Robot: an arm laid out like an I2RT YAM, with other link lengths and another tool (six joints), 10 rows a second.
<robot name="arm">
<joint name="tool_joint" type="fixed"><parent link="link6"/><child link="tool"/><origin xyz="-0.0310 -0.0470 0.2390" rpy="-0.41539 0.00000 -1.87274"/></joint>
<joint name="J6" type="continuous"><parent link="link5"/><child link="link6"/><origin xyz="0.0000 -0.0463 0.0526" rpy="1.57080 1.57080 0.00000"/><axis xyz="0 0 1"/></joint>
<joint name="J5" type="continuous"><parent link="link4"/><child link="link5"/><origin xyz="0.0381 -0.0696 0.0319" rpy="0.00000 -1.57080 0.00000"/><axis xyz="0 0 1"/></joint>
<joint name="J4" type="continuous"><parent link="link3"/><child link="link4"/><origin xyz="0.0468 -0.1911 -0.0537"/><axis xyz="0 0 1"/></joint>
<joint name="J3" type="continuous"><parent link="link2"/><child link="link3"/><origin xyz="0.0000 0.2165 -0.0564" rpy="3.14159 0.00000 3.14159"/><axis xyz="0 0 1"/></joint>
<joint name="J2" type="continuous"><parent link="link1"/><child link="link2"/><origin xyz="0.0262 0.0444 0.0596" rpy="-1.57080 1.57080 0.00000"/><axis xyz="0 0 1"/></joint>
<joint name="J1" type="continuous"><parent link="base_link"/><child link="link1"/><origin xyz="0.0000 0.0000 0.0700"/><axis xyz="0 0 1"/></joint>
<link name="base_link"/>
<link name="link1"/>
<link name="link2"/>
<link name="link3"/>
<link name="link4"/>
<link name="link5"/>
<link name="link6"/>
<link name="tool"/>
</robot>
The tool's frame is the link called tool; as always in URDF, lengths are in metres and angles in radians. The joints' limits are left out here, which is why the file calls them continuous.
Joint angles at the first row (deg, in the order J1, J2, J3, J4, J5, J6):
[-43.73, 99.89, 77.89, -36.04, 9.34, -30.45]
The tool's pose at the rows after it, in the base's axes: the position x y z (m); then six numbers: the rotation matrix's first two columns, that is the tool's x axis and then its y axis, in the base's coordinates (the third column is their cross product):
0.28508, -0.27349, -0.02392, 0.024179, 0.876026, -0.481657, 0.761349, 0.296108, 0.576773
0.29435, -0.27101, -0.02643, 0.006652, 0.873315, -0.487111, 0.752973, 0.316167, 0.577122
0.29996, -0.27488, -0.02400, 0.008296, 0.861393, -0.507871, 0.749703, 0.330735, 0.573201
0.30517, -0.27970, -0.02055, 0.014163, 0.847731, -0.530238, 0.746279, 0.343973, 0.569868
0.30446, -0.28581, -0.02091, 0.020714, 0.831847, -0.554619, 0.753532, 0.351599, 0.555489
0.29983, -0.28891, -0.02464, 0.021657, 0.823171, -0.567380, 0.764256, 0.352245, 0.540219
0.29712, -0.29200, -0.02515, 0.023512, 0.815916, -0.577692, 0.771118, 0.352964, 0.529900
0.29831, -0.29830, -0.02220, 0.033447, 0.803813, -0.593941, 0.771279, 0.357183, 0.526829
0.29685, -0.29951, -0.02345, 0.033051, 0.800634, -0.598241, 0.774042, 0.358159, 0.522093
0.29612, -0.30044, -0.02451, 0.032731, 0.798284, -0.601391, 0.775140, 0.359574, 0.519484
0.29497, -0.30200, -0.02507, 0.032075, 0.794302, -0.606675, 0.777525, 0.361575, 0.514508
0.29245, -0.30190, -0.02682, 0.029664, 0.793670, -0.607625, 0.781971, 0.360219, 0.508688
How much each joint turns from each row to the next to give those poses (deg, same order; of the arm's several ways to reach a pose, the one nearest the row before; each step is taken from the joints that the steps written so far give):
[1.26, 0.83, 0.05, 1.01, -0.58, -0.16]
[1.27, 0.90, 0.08, 1.19, 0.14, -0.06]
[0.90, 0.14, 0.00, 1.23, 1.17, 0.25]
[0.79, 0.00, -0.09, 1.31, 1.25, 0.27]
[0.59, -0.01, -1.00, 1.76, 1.95, 0.16]
[0.22, 0.00, -1.34, 1.30, 1.39, -0.02]
[0.12, 0.01, -0.44, 0.55, 1.00, -0.03]
[0.01, -0.01, -0.10, 1.07, 0.87, -0.02]
[0.02, 0.00, -0.51, 0.56, 0.38, -0.11]
[-0.02, 0.00, -0.45, 0.55, 0.20, -0.12]
[0.03, 0.00, -0.37, 0.50, 0.40, -0.16]
[0.02, 0.01, -0.39, 0.13, 0.33, -0.05]

